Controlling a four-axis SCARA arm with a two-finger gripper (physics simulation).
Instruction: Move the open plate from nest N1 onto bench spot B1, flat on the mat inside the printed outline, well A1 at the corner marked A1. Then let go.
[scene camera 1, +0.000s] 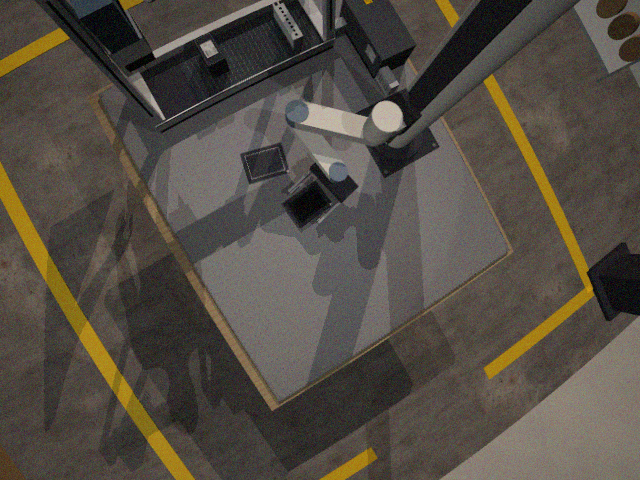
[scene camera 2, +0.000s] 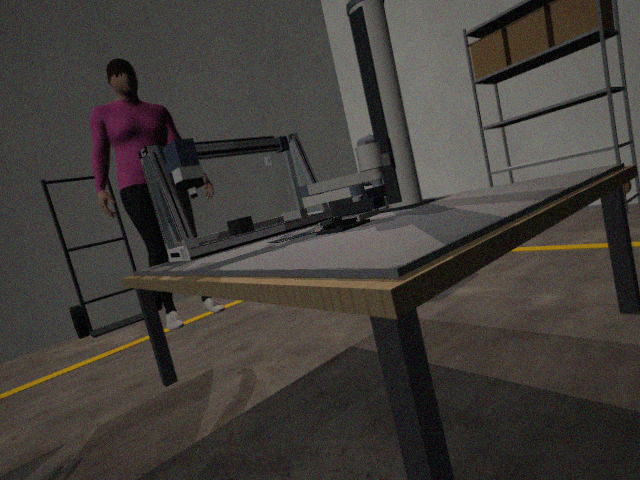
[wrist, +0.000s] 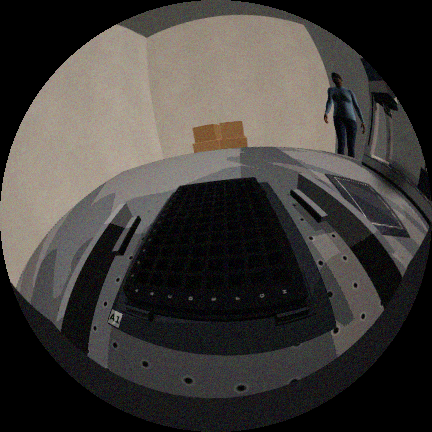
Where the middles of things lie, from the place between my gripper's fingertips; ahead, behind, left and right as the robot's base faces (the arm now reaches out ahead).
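Labels:
The black well plate (wrist: 217, 252) is what I measure from here, and my hand is 1 cm above it and 2 cm past it.

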